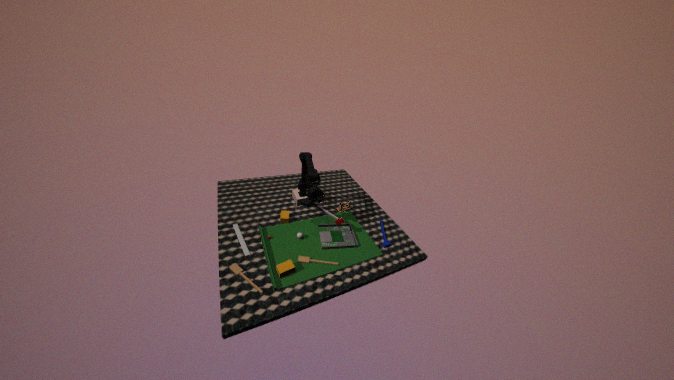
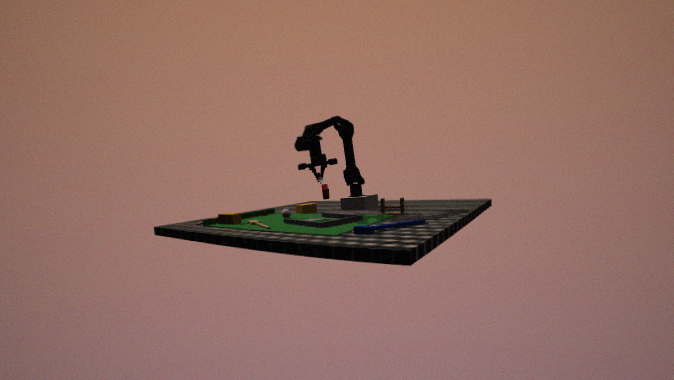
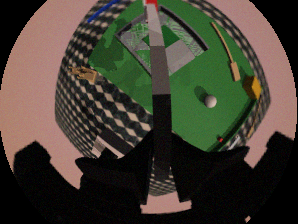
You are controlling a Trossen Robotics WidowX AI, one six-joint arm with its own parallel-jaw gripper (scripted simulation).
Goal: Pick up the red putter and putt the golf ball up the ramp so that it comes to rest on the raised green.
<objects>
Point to a green mat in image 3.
209, 73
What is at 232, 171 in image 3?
My gripper.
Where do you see a green mat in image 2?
275, 221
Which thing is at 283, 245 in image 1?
A green mat.
</objects>
